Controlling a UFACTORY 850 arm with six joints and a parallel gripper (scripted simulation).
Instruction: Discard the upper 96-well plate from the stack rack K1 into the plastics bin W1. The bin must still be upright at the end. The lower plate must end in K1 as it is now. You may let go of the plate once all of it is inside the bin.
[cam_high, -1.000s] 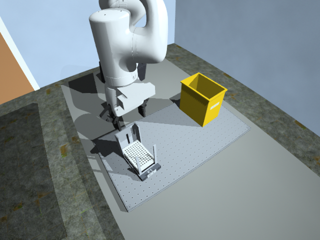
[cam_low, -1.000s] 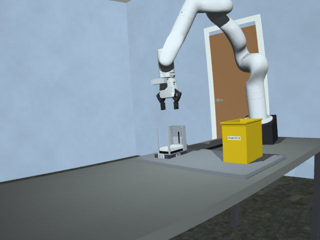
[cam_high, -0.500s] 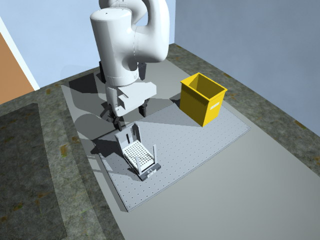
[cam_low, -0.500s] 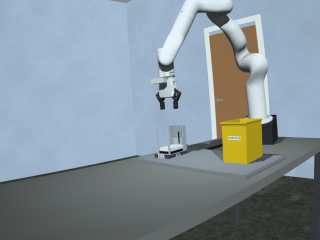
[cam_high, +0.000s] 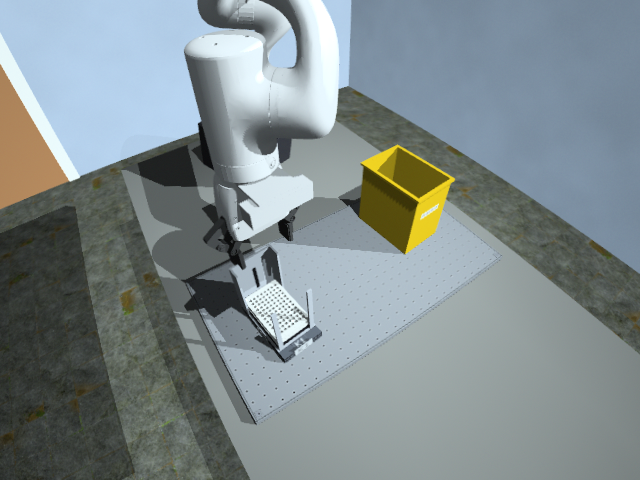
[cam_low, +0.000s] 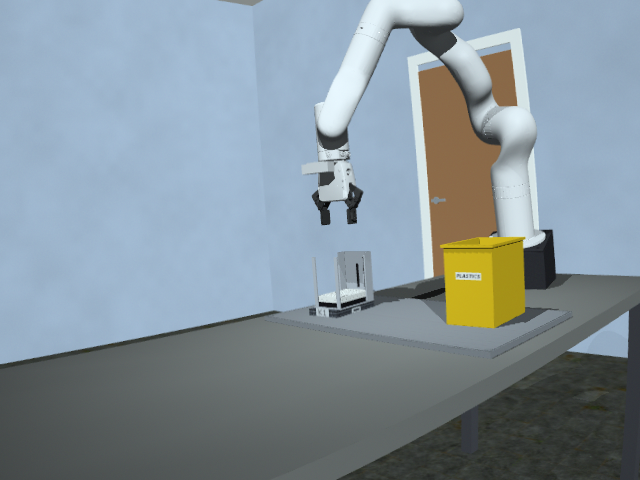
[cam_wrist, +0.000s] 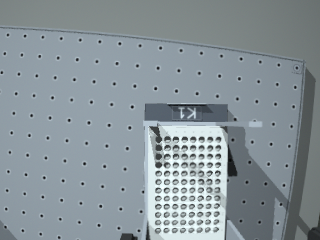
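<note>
Right now the white 96-well plate is 200 mm below my hand. Round my hand: black 96-well plate 210 mm below; then yellow plastics bin 130 mm behind, 390 mm to the left, 150 mm below.
</note>
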